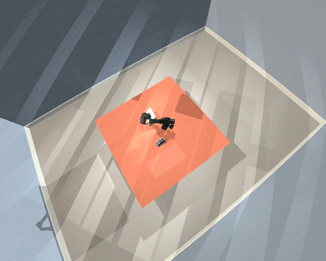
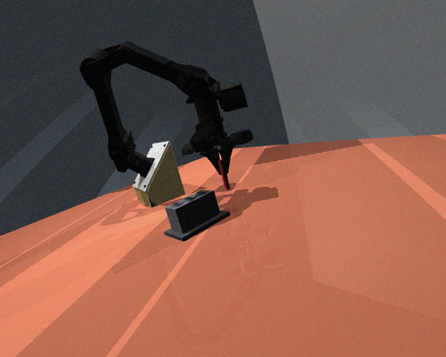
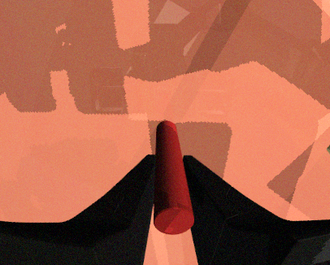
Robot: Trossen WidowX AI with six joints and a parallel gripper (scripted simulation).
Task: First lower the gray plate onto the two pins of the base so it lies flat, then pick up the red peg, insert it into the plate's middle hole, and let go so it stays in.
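Now: the gray plate 140 mm ahead of my gripper tip and 160 mm to the right of it. Round my gripper tip: dark base: 140 mm ahead, 160 mm to the right, 40 mm below; then red peg: right at my gripper tip.
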